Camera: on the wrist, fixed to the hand. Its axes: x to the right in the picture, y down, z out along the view.
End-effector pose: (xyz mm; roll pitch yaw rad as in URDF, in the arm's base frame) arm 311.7 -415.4 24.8 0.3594 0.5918 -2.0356
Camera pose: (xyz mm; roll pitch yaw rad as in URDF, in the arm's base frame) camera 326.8 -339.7 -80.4 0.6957 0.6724 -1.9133
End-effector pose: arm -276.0 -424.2 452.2 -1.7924 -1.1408 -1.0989
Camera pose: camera -398.8 -395.8 486.0 -1.2866 -1.0919 -1.3677
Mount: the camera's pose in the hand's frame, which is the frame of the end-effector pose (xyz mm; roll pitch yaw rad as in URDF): -3.1 -64.5 -113.4 0.2673 0.1122 0.0603
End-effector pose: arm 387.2 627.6 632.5 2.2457 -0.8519 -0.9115
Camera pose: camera 478.3 720.3 643.7 2.4399 -0.9672 -0.8233
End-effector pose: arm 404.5 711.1 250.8 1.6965 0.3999 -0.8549
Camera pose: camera 480.9 807.0 206.2 1.9993 0.3242 -0.7454
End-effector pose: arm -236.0 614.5 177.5 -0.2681 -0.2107 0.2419
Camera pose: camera -198.1 528.8 86.6 -0.0084 -0.0865 0.2701
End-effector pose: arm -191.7 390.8 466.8 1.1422 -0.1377 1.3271
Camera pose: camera -263.0 420.3 361.6 1.3880 -0.1445 1.4555
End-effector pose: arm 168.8 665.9 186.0 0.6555 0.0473 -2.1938
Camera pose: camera 188.8 662.9 57.1 0.9280 0.0993 -2.0772
